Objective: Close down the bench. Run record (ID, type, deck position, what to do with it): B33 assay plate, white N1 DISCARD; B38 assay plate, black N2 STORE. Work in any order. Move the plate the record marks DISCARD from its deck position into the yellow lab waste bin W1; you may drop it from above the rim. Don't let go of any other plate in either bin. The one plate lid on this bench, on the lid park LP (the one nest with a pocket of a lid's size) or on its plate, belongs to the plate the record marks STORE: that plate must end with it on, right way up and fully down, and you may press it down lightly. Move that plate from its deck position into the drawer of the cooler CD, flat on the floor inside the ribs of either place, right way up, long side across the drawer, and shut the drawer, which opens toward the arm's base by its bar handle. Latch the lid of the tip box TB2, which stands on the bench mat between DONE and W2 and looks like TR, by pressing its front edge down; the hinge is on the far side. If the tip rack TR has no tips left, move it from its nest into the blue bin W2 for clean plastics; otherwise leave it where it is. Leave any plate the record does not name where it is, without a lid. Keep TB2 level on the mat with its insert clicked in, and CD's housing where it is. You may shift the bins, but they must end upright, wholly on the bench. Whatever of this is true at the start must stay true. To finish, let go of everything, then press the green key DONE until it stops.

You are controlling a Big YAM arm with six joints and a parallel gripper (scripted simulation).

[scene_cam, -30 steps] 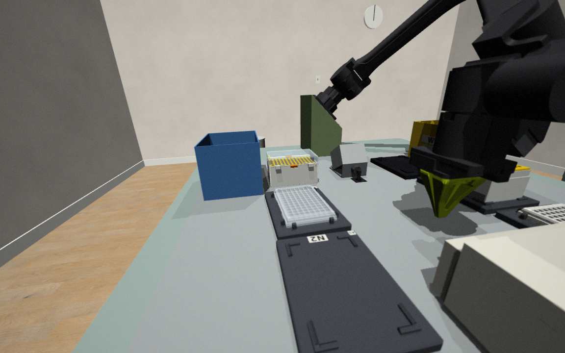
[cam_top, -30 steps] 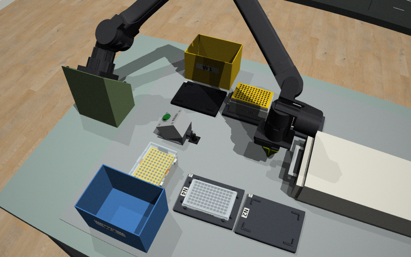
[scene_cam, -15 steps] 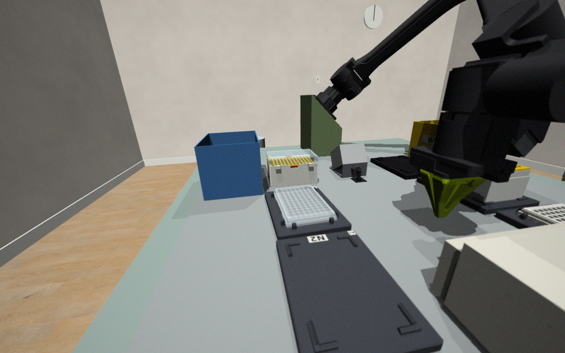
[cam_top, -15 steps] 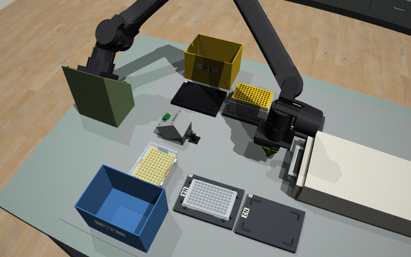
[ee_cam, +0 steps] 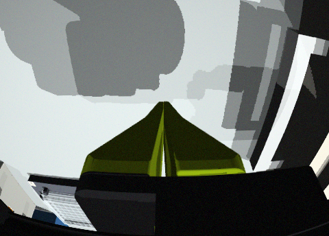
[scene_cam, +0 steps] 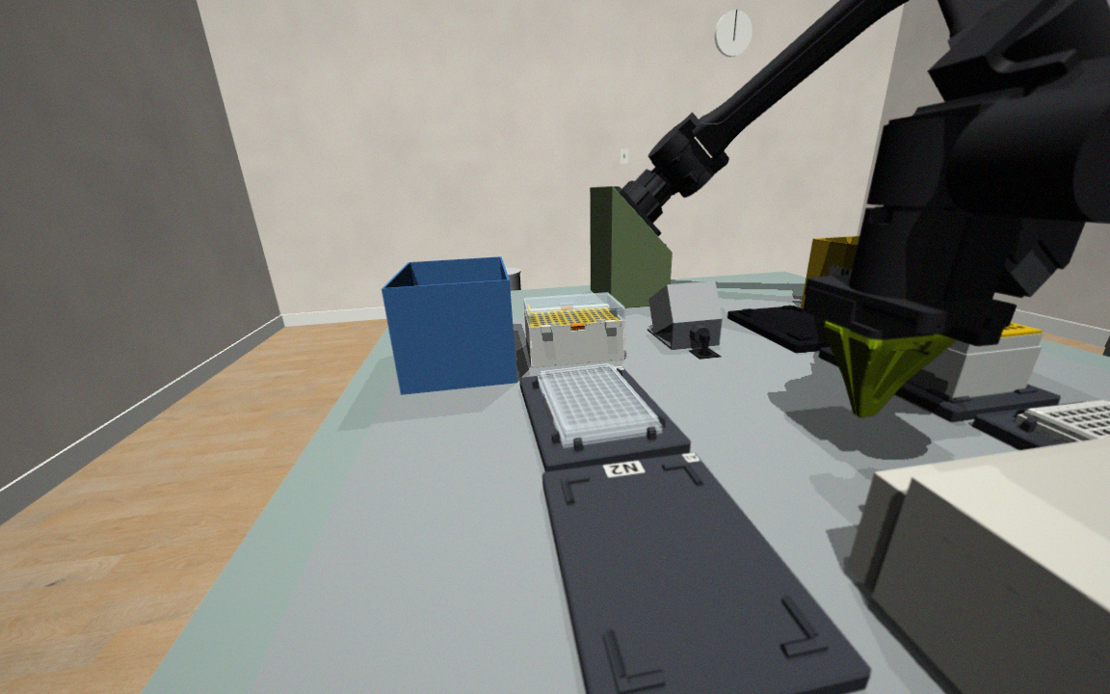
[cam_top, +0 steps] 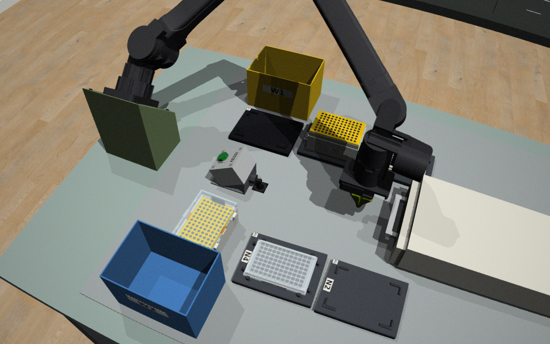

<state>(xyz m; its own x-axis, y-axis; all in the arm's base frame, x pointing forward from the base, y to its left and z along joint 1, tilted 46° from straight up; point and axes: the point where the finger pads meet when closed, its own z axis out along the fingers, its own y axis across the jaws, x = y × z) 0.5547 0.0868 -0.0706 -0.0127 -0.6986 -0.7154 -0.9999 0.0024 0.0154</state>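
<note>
My hand is 7 cm short of the white assay plate, 19 cm to the right of it and 2 cm above it. From my hand the other things lie so: plate lid (19 cm ahead, 2 cm below); then nest N1 (7 cm ahead, 19 cm to the left, 4 cm below); then black plate (19 cm ahead, 2 cm below).
</note>
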